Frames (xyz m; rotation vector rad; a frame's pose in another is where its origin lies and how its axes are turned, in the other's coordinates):
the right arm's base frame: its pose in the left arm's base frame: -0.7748 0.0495 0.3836 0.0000 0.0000 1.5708
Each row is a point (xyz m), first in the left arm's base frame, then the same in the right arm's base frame.
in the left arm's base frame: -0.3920 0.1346 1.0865
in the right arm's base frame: 0.0851 -0.3828 0.7029
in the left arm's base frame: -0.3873 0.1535 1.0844
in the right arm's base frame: 0.1040 -0.3875 0.7008
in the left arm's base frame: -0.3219 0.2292 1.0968
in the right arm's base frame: 0.1797 -0.4529 0.7132
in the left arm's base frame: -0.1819 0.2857 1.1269
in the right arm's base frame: 0.2362 -0.5929 0.7433
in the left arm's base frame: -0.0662 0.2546 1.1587
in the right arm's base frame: 0.2051 -0.7086 0.7751
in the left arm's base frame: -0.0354 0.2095 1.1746
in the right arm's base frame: 0.1600 -0.7394 0.7910
